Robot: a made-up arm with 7 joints.
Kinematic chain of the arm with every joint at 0, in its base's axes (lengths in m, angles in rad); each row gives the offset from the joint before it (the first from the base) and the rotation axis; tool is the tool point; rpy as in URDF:
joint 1: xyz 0.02 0 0.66 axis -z
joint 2: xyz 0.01 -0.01 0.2 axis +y
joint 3: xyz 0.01 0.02 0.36 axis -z
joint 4: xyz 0 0.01 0.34 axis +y
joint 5: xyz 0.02 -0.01 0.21 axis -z
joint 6: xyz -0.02 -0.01 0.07 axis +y
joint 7: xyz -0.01 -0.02 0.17 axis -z
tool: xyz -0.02 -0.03 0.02 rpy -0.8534 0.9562 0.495
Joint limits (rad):
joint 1: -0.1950..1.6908
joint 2: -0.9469..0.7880
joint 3: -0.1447..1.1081
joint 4: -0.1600..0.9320
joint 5: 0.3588..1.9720
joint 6: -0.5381..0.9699
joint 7: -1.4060..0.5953
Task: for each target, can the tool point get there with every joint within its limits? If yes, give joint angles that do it. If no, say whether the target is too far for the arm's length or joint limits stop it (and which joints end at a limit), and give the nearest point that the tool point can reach.
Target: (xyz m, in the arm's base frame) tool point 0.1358 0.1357 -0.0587
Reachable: no: joint limits stop it (at a limit: joint 1, joint 2, joint 3, joint 4, joint 5, joint 6, joint 7) | nearest point 0.8808 0.1331 1.1474 | short by 1.418 m
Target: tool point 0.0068 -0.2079 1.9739
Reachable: yes | joints 0.7762 -0.0036 0.5508 0.4555 1.0633 0.4535 -0.6013
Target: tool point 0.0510 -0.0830 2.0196
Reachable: yes | joints 0.7429 0.0952 0.3232 -0.0588 1.1455 0.5634 0.3969
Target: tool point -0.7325 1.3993 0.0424
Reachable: no: too far | nearest point -0.4497 0.8734 1.3397 | short by 1.428 m
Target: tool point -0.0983 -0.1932 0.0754
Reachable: no: joint limits stop it (at a limit: joint 1, joint 2, joint 4, joint 5, joint 6, joint 7) | nearest point -0.1333 -0.8568 1.1487 | short by 1.262 m
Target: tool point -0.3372 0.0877 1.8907
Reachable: yes | joints 0.8959 -0.4943 0.8143 0.8168 1.5987 0.3086 0.0733
